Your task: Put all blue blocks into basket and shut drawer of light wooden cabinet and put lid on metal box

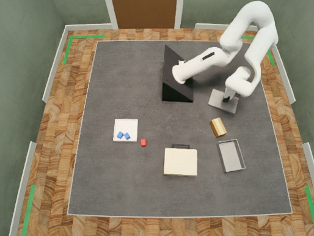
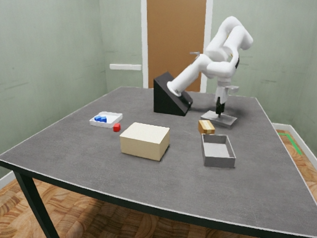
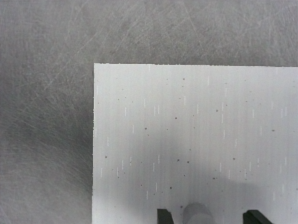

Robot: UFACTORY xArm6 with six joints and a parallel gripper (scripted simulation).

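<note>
Right now my hand is 5 cm above the flat lid. Round my hand: grey metal box: 38 cm ahead, 2 cm to the right, 4 cm below; light wooden cabinet: 41 cm ahead, 33 cm to the right, 2 cm below; brown cardboard box: 20 cm ahead, 7 cm to the right, 3 cm below.
</note>
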